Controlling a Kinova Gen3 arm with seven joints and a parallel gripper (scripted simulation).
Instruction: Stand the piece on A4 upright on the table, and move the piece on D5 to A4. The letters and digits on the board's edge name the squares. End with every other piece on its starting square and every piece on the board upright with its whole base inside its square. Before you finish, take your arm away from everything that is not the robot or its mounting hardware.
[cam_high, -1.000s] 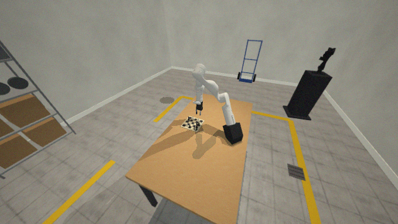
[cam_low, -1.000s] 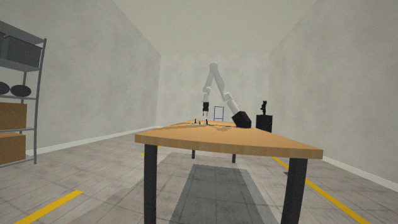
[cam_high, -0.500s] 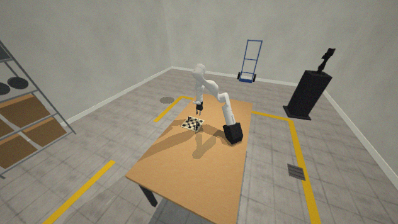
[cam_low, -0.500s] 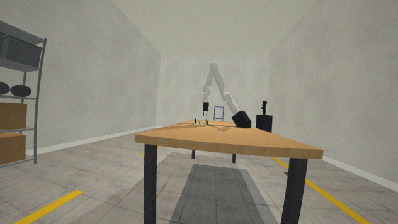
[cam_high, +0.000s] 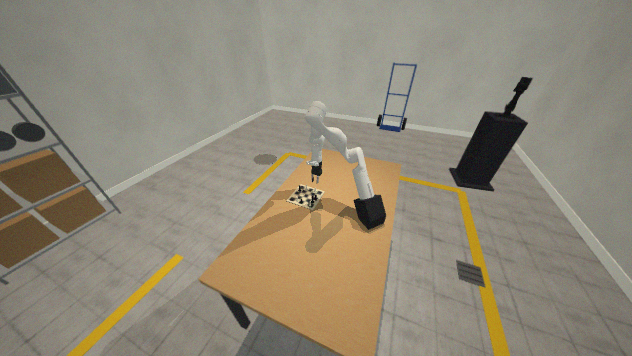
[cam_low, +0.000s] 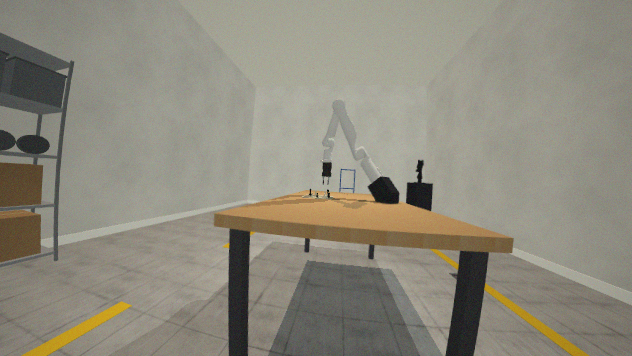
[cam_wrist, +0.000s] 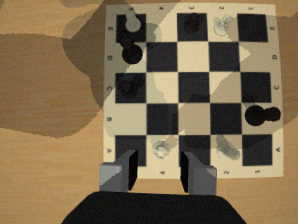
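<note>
Right now the small chessboard is 50 mm ahead of my hand, 70 mm to the left of it and 110 mm below it. The rest, counted from my hand: black piece 120 mm ahead, 20 mm to the left, 80 mm below.
</note>
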